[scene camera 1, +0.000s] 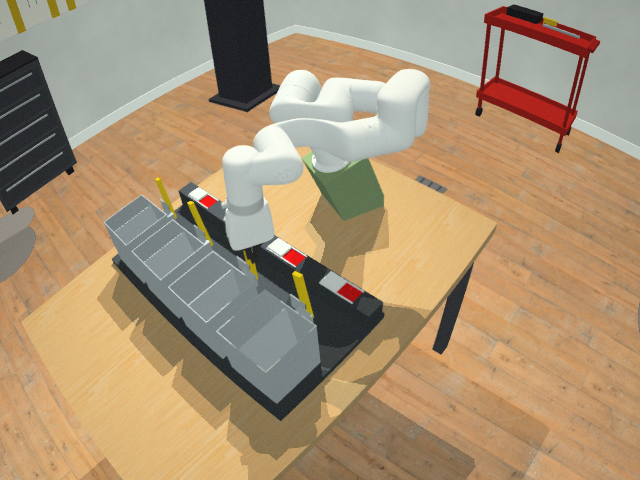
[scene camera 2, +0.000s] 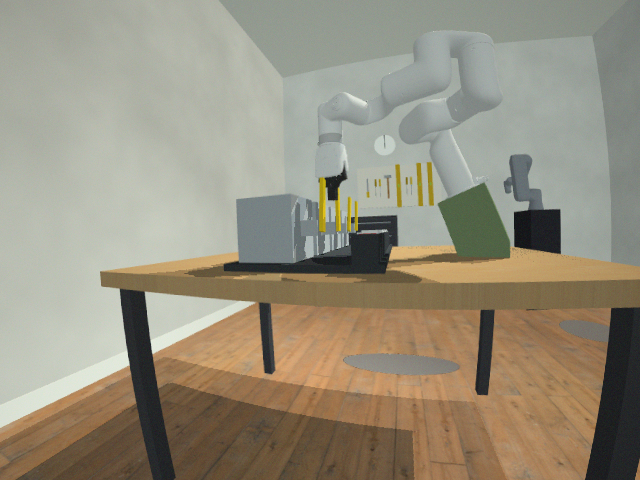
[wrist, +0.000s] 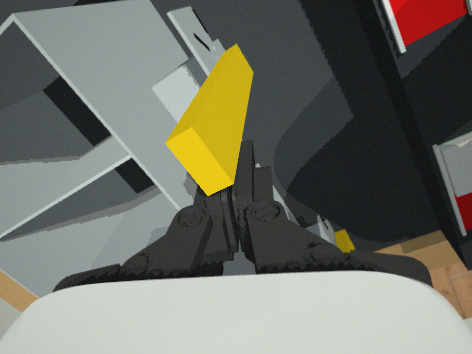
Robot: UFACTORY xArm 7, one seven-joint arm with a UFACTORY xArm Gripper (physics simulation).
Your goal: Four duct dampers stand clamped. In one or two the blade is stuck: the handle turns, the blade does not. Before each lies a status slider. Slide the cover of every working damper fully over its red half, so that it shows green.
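Frame: origin at the arm's base, x ahead, y left, z up, level; millimetres.
Seen in the pictures: gripper, fingertip midpoint: (scene camera 1: 253,258) (scene camera 2: 333,200) (wrist: 239,169); arm's base, origin of the base link: (scene camera 1: 333,156) (scene camera 2: 463,195).
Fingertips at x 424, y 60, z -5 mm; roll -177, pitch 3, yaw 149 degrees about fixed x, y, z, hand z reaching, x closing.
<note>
Pixels of each thing's top centre, then the offset from my fingertips to it. "spot": a spot on its surface instead. Level surfaces: height alone.
- third yellow handle, middle of its top: (wrist: 199,163) (scene camera 1: 245,238) dy -27, dx -10, dz +43 mm
- first slider's white cover, middle of its top: (scene camera 1: 198,193) dy -407, dx -171, dz -98 mm
- fourth's grey cover, middle of its top: (scene camera 1: 333,280) dy +145, dx -112, dz -98 mm
- dark slider rail, surface spot: (scene camera 2: 367,250) spot: dy +277, dx -103, dz -138 mm
- black base, its level: dz -168 mm
- wooden table, its level: dz -186 mm
My gripper (scene camera 1: 249,254) (scene camera 2: 332,196) (wrist: 239,169) is shut and empty, low at the third yellow handle (scene camera 1: 253,268) (wrist: 215,115). In the wrist view the handle's upper end overlaps the fingertips; whether they touch is unclear. The other handles are the first (scene camera 1: 165,197), second (scene camera 1: 200,223) and fourth (scene camera 1: 303,293) (scene camera 2: 322,206) (wrist: 345,241). Four grey dampers (scene camera 1: 298,361) (scene camera 2: 263,227) stand in a row. The first slider's white cover (scene camera 1: 197,193), the third's (scene camera 1: 279,246) and the fourth's grey cover (scene camera 1: 334,281) (wrist: 457,165) leave red halves showing. The second slider is hidden behind my gripper in scene camera 1.
The dampers and the dark slider rail (scene camera 1: 368,305) (scene camera 2: 367,250) share a black base (scene camera 1: 281,410) on the wooden table (scene camera 1: 439,242) (scene camera 2: 542,268). The arm stands on a green block (scene camera 1: 348,193) (scene camera 2: 475,222) behind the rail. A red cart (scene camera 1: 537,111) stands away from the table.
</note>
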